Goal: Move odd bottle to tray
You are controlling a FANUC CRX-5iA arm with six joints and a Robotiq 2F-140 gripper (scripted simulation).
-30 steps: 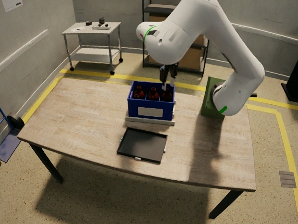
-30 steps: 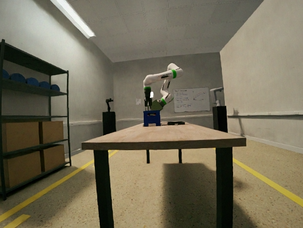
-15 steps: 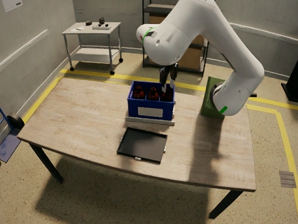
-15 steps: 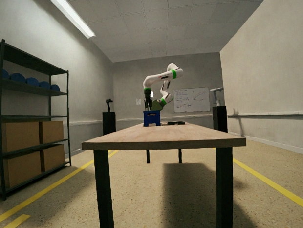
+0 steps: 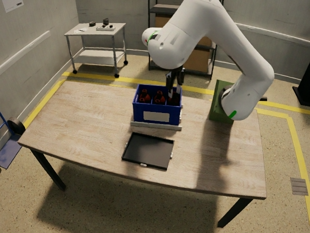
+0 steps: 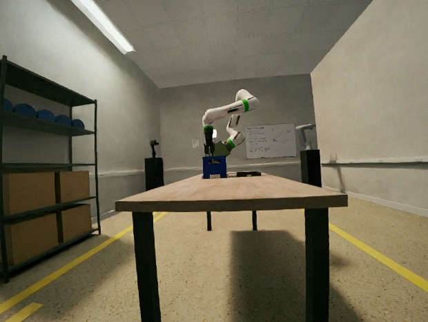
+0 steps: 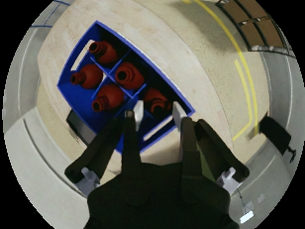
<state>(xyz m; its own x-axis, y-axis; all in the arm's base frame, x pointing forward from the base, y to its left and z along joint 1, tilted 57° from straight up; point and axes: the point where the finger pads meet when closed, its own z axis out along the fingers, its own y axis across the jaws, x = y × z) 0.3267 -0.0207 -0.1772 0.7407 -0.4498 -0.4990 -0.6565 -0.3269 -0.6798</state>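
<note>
Right now the bottle is 9 cm below my hand, 9 cm ahead of it and 1 cm to the left of it. Round my hand: dark tray (33 cm to the left, 17 cm below, 9 cm ahead); then blue crate (10 cm below, 9 cm ahead, 5 cm to the left).
</note>
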